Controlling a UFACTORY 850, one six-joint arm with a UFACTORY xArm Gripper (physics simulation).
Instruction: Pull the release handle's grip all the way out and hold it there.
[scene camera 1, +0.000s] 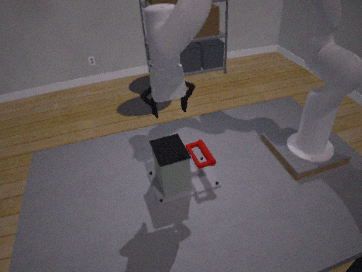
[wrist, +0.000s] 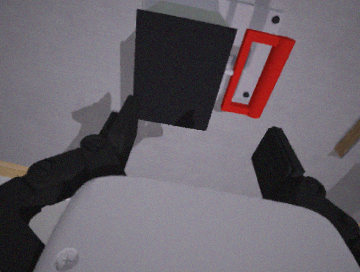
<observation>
gripper: scene camera 1; wrist
same spot on gripper: (wrist: 49, 181) = (scene camera 1: 148, 99)
</observation>
